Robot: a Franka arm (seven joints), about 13 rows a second.
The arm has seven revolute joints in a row. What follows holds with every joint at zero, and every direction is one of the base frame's.
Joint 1 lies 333.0 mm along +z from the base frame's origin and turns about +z.
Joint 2 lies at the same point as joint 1 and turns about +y.
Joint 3 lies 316.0 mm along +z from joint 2 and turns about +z.
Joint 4 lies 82.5 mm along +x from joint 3 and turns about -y.
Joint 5 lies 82.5 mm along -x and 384.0 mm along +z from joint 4 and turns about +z.
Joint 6 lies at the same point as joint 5 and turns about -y.
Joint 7 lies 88.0 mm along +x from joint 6 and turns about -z.
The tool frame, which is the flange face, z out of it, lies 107.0 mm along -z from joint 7; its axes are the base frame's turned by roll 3.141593, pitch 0.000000 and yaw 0.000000 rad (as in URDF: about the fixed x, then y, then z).
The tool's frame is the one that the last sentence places.
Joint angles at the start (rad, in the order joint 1, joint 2, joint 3, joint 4, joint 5, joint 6, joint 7):
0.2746 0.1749 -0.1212 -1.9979 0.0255 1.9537 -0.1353
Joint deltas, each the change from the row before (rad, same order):
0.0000 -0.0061 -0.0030 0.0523 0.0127 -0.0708 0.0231
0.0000 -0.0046 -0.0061 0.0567 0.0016 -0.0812 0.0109
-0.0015 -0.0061 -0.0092 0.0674 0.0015 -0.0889 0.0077
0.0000 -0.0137 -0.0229 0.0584 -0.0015 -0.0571 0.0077
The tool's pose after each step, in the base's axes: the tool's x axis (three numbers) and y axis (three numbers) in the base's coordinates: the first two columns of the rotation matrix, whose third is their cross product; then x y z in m. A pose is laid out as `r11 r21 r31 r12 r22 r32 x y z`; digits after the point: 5 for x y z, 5 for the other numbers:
0.94390 0.24141 -0.22533 0.23923 -0.97024 -0.03737 0.55968 0.08968 0.37901
0.94280 0.22641 -0.24466 0.22375 -0.97387 -0.03899 0.56329 0.08770 0.40147
0.94243 0.21097 -0.25946 0.20766 -0.97737 -0.04046 0.56689 0.08321 0.42954
0.95177 0.18456 -0.24511 0.18144 -0.98276 -0.03548 0.57076 0.07136 0.46032

